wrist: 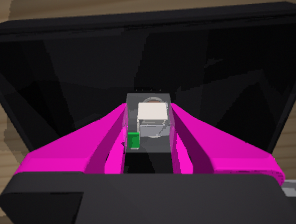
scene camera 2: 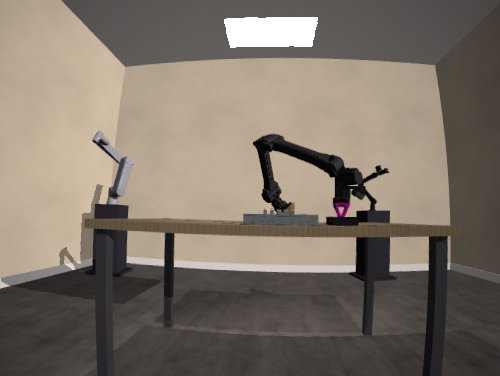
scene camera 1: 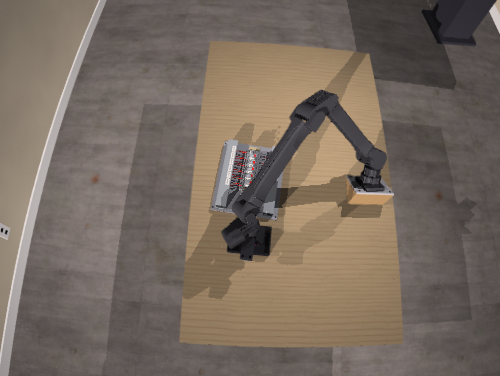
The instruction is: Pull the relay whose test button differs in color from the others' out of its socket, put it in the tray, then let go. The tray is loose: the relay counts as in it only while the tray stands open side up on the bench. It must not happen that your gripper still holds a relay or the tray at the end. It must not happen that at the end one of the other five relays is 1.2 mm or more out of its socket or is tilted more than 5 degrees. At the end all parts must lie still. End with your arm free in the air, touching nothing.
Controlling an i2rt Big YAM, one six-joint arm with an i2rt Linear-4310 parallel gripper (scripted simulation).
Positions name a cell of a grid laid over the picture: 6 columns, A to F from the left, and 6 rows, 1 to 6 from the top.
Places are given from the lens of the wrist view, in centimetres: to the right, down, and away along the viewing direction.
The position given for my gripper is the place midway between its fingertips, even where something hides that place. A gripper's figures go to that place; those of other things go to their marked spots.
my gripper (wrist: D3): 0, 0, 13
black tray (wrist: E3): 6, -2, 14
relay (wrist: D4): 0, 1, 10
The marked spots on the relay and the black tray are 7 cm apart.
